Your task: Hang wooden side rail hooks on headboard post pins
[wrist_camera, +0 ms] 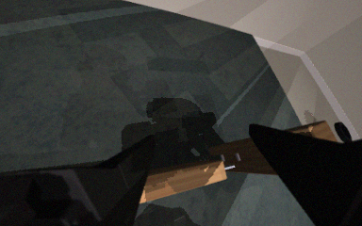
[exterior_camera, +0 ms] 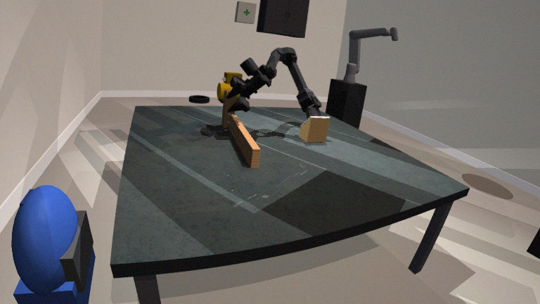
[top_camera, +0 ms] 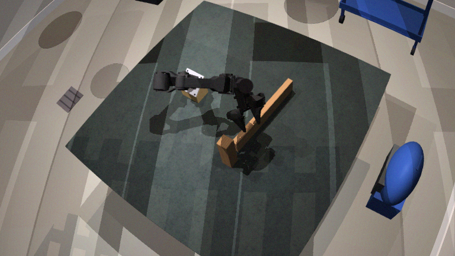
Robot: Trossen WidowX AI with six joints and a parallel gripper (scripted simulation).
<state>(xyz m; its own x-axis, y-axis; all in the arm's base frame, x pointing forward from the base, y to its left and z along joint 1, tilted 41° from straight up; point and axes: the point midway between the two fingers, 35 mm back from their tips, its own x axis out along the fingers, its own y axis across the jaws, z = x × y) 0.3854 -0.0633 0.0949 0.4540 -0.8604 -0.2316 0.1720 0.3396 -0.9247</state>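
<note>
Now: gripper tip 50 mm past the headboard post, 120 mm to the left of it and 60 mm above it.
</note>
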